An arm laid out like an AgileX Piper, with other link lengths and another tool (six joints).
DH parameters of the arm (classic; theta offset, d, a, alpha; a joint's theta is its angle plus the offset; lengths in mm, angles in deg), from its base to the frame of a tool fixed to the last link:
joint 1: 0 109.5 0 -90
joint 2: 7.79 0 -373.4 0
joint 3: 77.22 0 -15.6 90
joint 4: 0 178 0 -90
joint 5: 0 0 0 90
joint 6: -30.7 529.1 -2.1 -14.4
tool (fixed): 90 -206.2 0 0
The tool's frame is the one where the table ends.
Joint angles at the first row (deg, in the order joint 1, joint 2, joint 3, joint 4, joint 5, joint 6):
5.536, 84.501, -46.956, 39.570, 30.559, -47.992
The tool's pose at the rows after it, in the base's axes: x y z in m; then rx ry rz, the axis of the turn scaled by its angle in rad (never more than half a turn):
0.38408, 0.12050, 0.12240, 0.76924, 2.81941, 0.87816
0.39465, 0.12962, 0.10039, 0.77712, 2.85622, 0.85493
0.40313, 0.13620, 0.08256, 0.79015, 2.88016, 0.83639
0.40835, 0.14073, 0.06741, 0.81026, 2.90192, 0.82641
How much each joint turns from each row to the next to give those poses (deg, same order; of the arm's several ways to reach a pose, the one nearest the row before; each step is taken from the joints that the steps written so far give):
2.470, 5.421, -0.563, 0.983, -2.525, -0.591
2.100, 4.415, -0.563, 0.815, -2.415, -0.179
1.502, 3.516, -0.583, 0.817, -1.917, -0.078
0.768, 2.815, -0.666, 0.749, -0.853, -0.032

